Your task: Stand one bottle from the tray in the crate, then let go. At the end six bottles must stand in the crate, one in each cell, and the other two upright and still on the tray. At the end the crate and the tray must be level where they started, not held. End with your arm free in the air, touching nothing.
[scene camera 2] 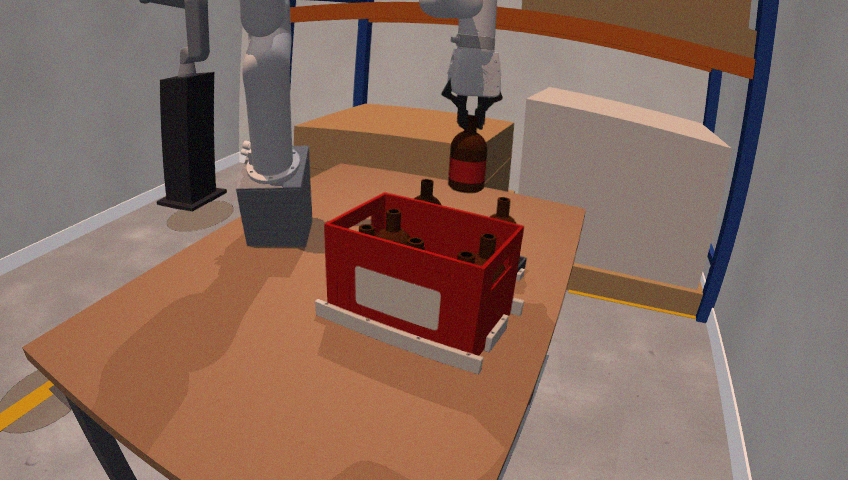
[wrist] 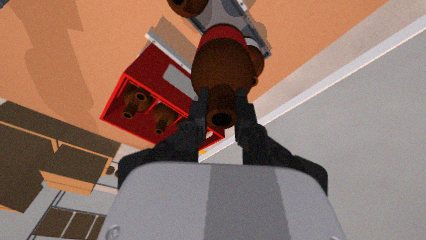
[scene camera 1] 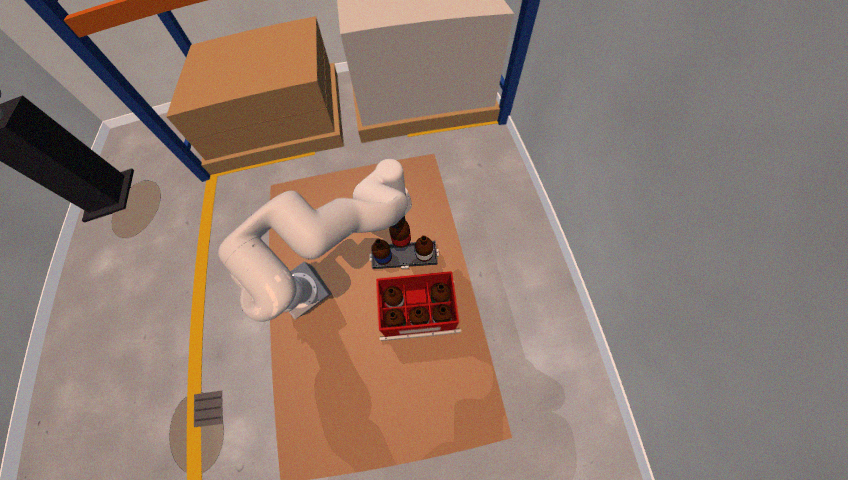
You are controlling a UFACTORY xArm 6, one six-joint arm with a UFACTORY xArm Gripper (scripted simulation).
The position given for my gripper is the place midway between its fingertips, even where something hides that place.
Observation:
I see my gripper (scene camera 2: pixel 470 127), a red crate (wrist: pixel 155 71), a bottle (scene camera 2: pixel 468 154) and a grey tray (scene camera 1: pixel 406 256).
My gripper shows as well in the wrist view (wrist: pixel 221 100).

